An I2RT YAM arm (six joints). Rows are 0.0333 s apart.
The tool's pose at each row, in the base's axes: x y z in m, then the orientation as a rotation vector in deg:
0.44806 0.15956 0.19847 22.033 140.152 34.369
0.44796 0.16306 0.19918 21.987 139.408 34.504
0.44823 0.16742 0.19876 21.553 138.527 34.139
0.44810 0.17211 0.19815 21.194 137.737 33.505
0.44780 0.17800 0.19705 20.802 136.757 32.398
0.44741 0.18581 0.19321 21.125 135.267 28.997
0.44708 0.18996 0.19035 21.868 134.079 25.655
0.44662 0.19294 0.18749 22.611 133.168 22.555
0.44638 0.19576 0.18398 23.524 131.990 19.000
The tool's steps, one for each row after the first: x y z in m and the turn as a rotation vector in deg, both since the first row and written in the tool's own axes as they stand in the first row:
0.00113 0.00334 0.00057 -0.311 -0.657 -0.048
0.00285 0.00690 0.00248 -0.421 -1.564 -0.516
0.00510 0.01060 0.00439 -0.308 -2.465 -0.997
0.00819 0.01506 0.00694 0.065 -3.675 -1.642
0.01341 0.01979 0.01207 2.040 -6.028 -2.410
0.01667 0.02188 0.01532 4.203 -8.061 -2.821
0.01956 0.02295 0.01810 6.311 -9.725 -3.139
0.02253 0.02358 0.02144 8.749 -11.710 -3.451

